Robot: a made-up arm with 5 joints. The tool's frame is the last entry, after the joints. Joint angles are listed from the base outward. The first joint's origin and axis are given. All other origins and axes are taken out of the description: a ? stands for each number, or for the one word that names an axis. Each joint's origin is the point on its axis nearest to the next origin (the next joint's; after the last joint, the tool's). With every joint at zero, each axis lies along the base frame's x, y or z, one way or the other. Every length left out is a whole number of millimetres.
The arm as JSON. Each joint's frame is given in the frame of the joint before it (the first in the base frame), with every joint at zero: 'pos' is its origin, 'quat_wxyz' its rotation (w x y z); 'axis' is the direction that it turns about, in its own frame. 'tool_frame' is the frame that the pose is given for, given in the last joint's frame.
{
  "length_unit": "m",
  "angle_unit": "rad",
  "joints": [
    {
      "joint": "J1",
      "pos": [
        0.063,
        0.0,
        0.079
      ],
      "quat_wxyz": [
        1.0,
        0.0,
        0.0,
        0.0
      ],
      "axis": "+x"
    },
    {
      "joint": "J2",
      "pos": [
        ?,
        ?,
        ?
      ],
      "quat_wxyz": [
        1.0,
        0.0,
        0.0,
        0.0
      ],
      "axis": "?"
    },
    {
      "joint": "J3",
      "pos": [
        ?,
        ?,
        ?
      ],
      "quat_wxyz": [
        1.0,
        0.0,
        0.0,
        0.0
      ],
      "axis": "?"
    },
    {
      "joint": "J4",
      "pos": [
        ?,
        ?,
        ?
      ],
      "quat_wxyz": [
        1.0,
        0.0,
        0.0,
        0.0
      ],
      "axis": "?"
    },
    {
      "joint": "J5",
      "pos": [
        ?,
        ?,
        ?
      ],
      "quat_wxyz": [
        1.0,
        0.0,
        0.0,
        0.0
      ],
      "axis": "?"
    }
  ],
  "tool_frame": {
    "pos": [
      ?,
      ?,
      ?
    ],
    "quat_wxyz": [
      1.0,
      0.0,
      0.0,
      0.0
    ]
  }
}
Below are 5 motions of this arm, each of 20 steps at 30 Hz.
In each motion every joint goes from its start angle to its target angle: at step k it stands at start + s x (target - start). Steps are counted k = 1, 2, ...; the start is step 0. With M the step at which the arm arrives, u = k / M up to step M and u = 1 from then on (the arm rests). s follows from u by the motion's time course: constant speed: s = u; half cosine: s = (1 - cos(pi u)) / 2; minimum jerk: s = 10 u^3 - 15 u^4 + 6 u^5.
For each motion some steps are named. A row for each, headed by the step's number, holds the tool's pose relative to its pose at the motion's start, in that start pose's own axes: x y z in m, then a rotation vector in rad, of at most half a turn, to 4 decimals.
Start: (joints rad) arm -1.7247 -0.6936 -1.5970 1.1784 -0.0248
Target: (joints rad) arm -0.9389 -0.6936 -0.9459 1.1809 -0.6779
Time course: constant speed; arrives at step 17
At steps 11, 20:
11: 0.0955 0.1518 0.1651 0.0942 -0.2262 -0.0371
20: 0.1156 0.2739 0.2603 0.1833 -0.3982 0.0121

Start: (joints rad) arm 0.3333 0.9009 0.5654 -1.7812 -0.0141
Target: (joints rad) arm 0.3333 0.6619 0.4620 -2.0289 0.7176
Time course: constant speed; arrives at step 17
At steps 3, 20:
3: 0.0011 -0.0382 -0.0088 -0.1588 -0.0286 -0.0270
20: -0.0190 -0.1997 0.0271 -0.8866 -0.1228 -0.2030

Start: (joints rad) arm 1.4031 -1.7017 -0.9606 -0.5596 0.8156
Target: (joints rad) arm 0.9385 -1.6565 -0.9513 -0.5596 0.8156
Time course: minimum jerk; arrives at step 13
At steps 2, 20:
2: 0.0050 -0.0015 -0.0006 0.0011 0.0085 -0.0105
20: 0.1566 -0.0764 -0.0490 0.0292 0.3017 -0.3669

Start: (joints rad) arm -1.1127 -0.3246 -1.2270 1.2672 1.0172
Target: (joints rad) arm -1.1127 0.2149 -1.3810 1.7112 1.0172
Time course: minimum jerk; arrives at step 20
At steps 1, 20:
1: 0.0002 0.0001 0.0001 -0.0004 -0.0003 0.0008
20: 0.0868 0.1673 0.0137 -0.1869 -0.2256 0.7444

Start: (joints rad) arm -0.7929 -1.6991 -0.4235 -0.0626 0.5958
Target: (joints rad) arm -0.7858 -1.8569 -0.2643 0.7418 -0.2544
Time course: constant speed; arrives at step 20
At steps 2, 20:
2: 0.0091 0.0237 0.0046 0.0909 -0.0218 0.0632
20: -0.0328 0.1739 0.1141 0.9181 0.0136 0.6874

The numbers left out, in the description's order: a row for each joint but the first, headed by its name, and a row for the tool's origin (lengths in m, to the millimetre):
J2: xyz 0.0 0.334 0.016, axis -y
J3: xyz 0.033 0.0 0.218, axis -z
J4: xyz 0.044 0.246 0.0, axis +z
J5: xyz 0.054 0.002 0.0, axis -x
tool: xyz 0.0 0.031 -0.241

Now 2 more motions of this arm.
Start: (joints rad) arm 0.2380 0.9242 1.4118 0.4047 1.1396
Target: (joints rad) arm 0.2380 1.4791 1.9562 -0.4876 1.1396
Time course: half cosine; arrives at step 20
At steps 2, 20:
2: -0.0051 -0.0036 -0.0035 0.0116 0.0290 -0.0211
20: -0.1915 -0.0335 -0.0142 0.5973 1.3080 -0.4993

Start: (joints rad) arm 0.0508 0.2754 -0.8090 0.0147 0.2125
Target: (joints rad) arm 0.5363 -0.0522 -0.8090 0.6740 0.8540
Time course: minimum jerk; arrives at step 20
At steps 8, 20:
8: 0.0230 -0.0740 0.0794 -0.0297 -0.1092 0.1478
20: 0.0752 -0.2524 0.2480 -0.1206 -0.5655 0.3399

